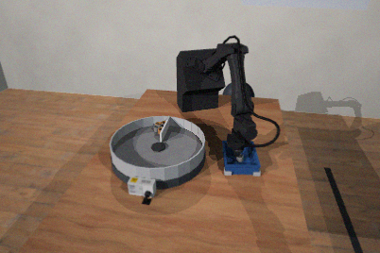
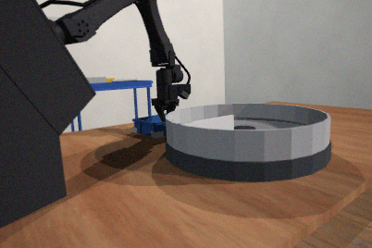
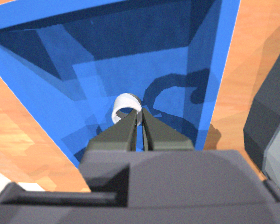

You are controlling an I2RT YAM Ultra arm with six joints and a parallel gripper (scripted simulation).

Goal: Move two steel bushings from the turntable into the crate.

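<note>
Now: the blue crate 1 cm to the left of my hand and 1 cm below it. The rest, counted from my hand: grey turntable: 16 cm ahead, 32 cm to the right, 2 cm above.
</note>
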